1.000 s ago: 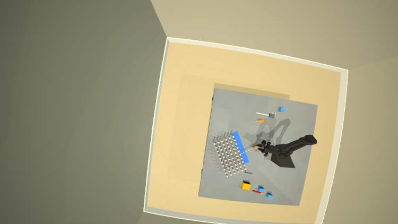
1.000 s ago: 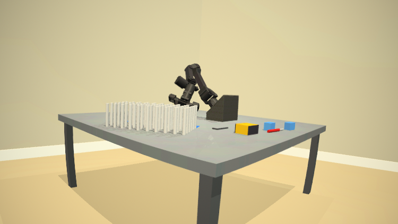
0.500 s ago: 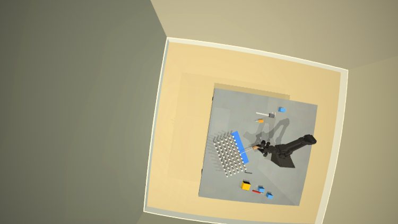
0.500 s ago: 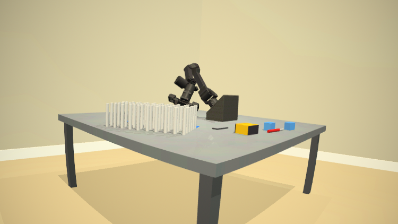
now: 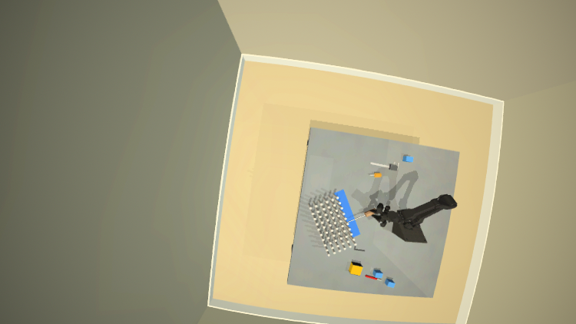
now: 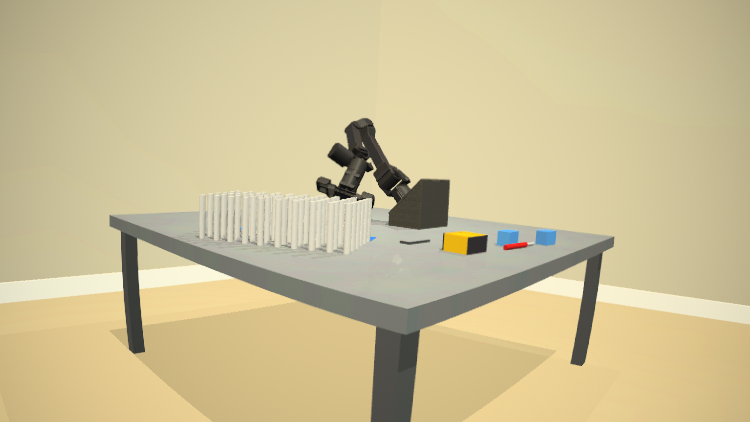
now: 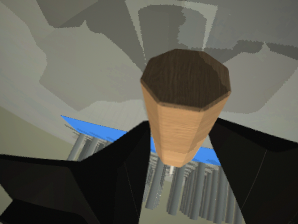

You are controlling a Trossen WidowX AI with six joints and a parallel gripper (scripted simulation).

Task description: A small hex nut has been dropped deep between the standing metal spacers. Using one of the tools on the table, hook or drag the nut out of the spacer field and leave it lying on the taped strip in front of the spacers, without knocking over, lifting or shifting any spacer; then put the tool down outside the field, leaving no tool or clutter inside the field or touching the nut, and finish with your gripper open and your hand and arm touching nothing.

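My gripper tip is now 16 cm short of the blue taped strip, 6 cm to the right of it and 4 cm above it. The rest, counted from my gripper tip: orange-handled tool 30 cm to the right, 2 cm below, 1 cm ahead; dark flat bar 32 cm to the left, 4 cm below, 1 cm ahead; red tool 54 cm to the left, 22 cm behind, 3 cm below.
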